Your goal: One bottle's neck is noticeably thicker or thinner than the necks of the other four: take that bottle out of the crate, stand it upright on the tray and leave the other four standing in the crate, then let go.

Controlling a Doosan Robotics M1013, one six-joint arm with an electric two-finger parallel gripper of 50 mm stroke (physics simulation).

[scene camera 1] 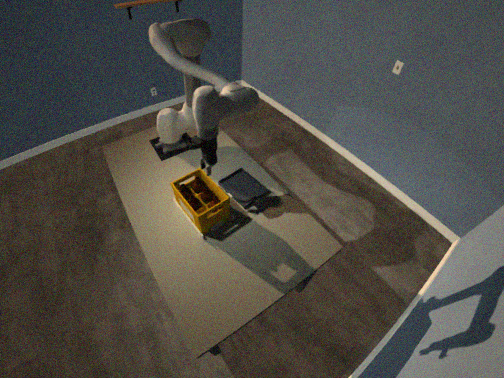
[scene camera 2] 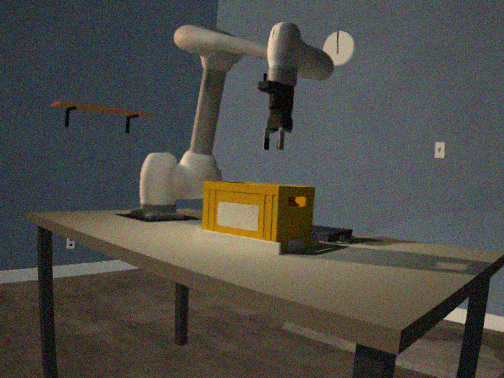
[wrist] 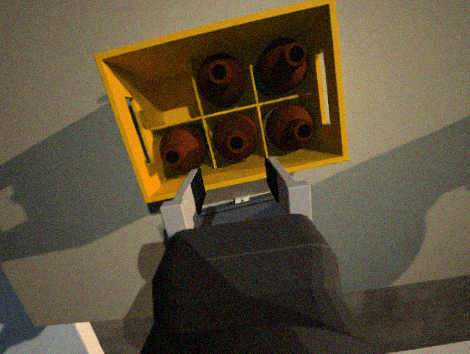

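Pixels of known places: gripper, fingertip midpoint: [scene camera 1: 206, 171] [scene camera 2: 272, 149] [wrist: 234, 176]; arm's base, link origin: [scene camera 1: 172, 143] [scene camera 2: 157, 216].
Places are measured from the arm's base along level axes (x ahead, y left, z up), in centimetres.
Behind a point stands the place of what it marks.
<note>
The yellow crate [scene camera 1: 212, 218] {x 80.7, y 0.4, z 9.1 cm} [scene camera 2: 290, 220] {x 80.9, y -0.7, z 8.0 cm} [wrist: 114, 90] {x 80.8, y -3.2, z 16.6 cm} stands on the table. In the wrist view its upper left compartment is empty. Five reddish-brown bottles stand in it: upper middle [wrist: 218, 73] {x 68.3, y -5.0, z 16.0 cm}, upper right [wrist: 294, 55] {x 59.3, y -7.0, z 16.0 cm}, lower left [wrist: 172, 157] {x 74.6, y 5.2, z 16.0 cm}, lower middle [wrist: 236, 143] {x 66.2, y 3.4, z 16.0 cm} and lower right [wrist: 302, 131] {x 57.6, y 1.9, z 16.0 cm}. I cannot tell surely which neck differs in thickness. The dark tray [scene camera 1: 243, 183] {x 59.2, y 28.9, z 0.2 cm} [scene camera 2: 334, 233] {x 75.8, y 24.9, z 2.3 cm} [wrist: 245, 212] {x 63.8, y 20.8, z 0.2 cm} lies beside the crate, empty where it shows. My gripper [scene camera 1: 206, 170] {x 66.5, y 4.5, z 27.8 cm} [scene camera 2: 273, 144] {x 66.5, y 4.5, z 27.8 cm} [wrist: 234, 176] {x 66.5, y 4.5, z 27.8 cm} is open and empty, pointing down, clearly above the crate's height.
The crate walls and yellow dividers [wrist: 230, 110] {x 66.9, y -0.9, z 9.1 cm} surround the bottles. A pale strip [scene camera 2: 245, 241] {x 73.5, y -10.0, z 1.7 cm} lies along the crate's foot. The arm's base [scene camera 2: 157, 212] {x 7.0, y -3.7, z 2.5 cm} stands on a dark plate at the far end of the table [scene camera 1: 240, 300] {x 121.0, y -4.1, z -0.2 cm} [scene camera 2: 320, 285] {x 110.9, y -21.4, z -0.3 cm}. Shadows fall across the tray side.
</note>
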